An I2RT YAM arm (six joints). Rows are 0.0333 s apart.
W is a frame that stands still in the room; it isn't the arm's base.
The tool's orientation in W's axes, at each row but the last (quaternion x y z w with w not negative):
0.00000 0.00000 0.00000 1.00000
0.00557 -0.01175 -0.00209 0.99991
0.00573 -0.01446 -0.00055 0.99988
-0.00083 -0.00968 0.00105 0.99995
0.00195 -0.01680 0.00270 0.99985
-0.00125 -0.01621 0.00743 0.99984
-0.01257 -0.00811 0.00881 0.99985
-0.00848 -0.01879 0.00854 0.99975
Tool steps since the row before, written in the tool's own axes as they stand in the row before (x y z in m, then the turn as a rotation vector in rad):
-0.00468 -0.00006 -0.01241 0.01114 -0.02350 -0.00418
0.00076 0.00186 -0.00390 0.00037 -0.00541 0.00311
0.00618 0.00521 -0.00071 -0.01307 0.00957 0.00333
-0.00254 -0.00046 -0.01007 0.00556 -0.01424 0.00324
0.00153 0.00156 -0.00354 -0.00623 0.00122 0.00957
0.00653 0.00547 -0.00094 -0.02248 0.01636 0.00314
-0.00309 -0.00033 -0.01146 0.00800 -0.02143 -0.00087
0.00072 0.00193 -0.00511 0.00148 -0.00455 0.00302
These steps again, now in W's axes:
-0.00468 -0.00006 -0.01241 0.01114 -0.02350 -0.00418
0.00086 0.00190 -0.00386 0.00027 -0.00545 0.00306
0.00620 0.00521 -0.00047 -0.01315 0.00955 0.00306
-0.00234 -0.00048 -0.01012 0.00553 -0.01422 0.00337
0.00164 0.00158 -0.00348 -0.00655 0.00115 0.00936
0.00648 0.00556 -0.00074 -0.02281 0.01603 0.00237
-0.00289 -0.00067 -0.01150 0.00839 -0.02130 -0.00020
0.00088 0.00186 -0.00511 0.00144 -0.00447 0.00315

